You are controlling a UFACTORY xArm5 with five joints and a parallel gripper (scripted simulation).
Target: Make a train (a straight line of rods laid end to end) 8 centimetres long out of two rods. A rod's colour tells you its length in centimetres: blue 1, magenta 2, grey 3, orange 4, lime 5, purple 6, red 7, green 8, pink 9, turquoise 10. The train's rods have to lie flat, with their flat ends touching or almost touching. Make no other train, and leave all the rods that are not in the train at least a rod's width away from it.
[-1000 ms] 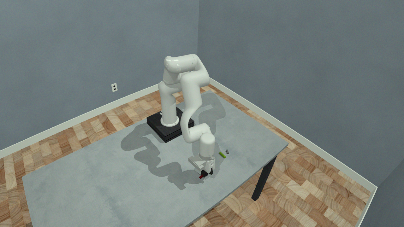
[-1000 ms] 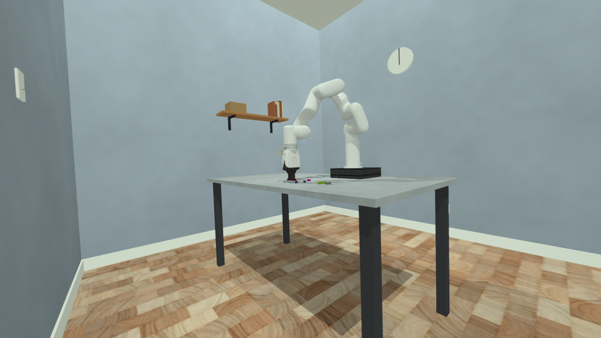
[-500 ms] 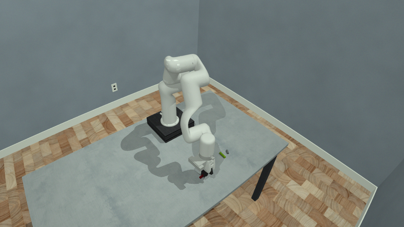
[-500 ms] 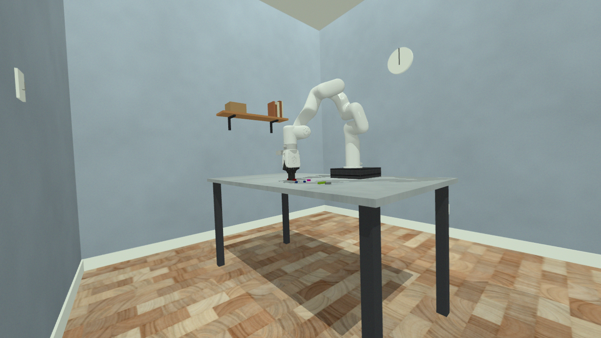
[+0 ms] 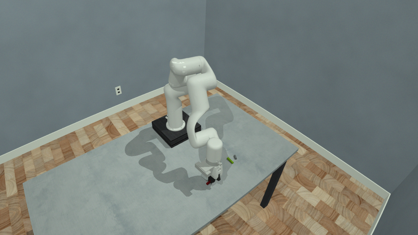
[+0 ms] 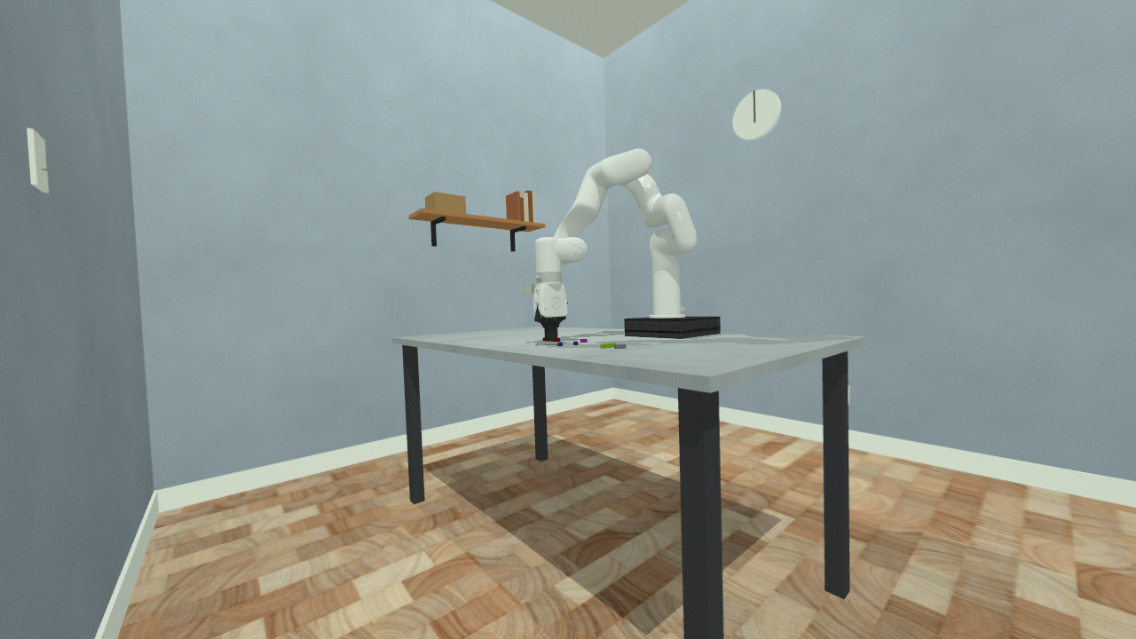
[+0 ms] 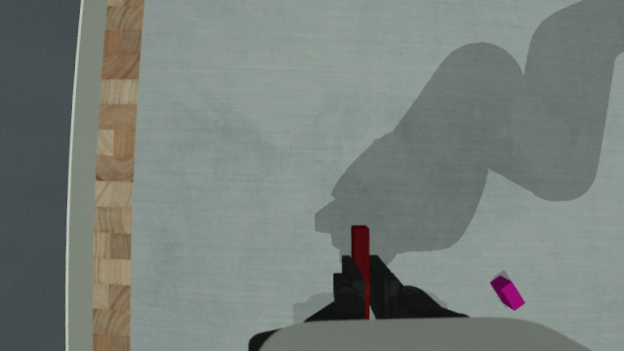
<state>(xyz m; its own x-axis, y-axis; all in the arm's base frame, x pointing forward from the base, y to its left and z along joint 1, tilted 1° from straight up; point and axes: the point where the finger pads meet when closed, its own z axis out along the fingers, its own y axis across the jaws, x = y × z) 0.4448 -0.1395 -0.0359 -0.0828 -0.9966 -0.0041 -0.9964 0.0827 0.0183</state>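
The magenta rod is 110 mm behind my hand, 30 mm to the left of it and 30 mm below it. From my hand the other things lie so: lime rod (200 mm to the left, 30 mm below, 20 mm behind); then grey rod (240 mm to the left, 30 mm below, 20 mm behind); then red rod (20 mm below).
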